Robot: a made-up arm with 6 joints.
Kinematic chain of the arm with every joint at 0, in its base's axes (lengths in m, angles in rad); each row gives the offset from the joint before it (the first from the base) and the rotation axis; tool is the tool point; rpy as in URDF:
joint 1: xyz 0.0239 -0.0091 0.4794 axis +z
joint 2: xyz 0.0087 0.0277 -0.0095 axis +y
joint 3: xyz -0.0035 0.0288 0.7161 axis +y
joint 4: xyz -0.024 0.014 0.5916 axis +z
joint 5: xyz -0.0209 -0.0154 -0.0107 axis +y
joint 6: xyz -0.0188 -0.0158 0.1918 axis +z
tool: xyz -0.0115 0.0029 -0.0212 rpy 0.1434 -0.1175 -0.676
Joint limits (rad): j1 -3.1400..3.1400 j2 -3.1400..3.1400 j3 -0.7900..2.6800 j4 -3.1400..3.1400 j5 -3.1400..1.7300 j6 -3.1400..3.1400
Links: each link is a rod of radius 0.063 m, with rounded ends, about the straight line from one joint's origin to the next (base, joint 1, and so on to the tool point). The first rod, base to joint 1, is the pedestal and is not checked.
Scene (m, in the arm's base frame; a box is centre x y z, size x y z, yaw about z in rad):
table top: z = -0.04
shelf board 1: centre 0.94 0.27 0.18 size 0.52 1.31 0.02 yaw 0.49
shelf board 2: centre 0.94 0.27 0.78 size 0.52 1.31 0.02 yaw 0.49
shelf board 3: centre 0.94 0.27 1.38 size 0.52 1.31 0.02 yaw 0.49
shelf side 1: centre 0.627 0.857 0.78 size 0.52 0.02 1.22 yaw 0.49
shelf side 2: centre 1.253 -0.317 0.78 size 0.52 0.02 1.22 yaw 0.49
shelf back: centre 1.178 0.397 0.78 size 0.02 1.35 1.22 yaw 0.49
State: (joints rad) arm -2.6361 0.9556 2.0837 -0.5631 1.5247 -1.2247
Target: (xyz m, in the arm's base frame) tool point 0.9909 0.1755 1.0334
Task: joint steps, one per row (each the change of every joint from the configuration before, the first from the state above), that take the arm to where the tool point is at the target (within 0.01 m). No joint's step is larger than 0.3 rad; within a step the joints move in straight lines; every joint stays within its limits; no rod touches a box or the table.
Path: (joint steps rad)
1: 0.2876 -0.1124 -0.0429 0.0276 -0.0117 0.0003
2: 0.2875 -0.1124 -0.0430 0.0275 -0.0117 0.0004
3: 0.2876 -0.1125 -0.0429 0.0276 -0.0117 0.0003
4: 0.2875 -0.1124 -0.0430 0.0276 -0.0117 0.0003
5: 0.2876 -0.1124 -0.0429 0.0276 -0.0117 0.0003
6: 0.2875 -0.1124 -0.0430 0.0275 -0.0116 0.0004
7: 0.2876 -0.1125 -0.0429 0.0276 -0.0117 0.0003
8: 0.2875 -0.1124 -0.0429 0.0276 -0.0117 0.0003
9: 0.2876 -0.1124 -0.0430 0.0276 -0.0117 0.0004
10: 0.1112 0.2508 -0.2906 0.0047 -0.1364 0.0089
11: 0.1113 0.2507 -0.2906 0.0048 -0.1364 0.0090

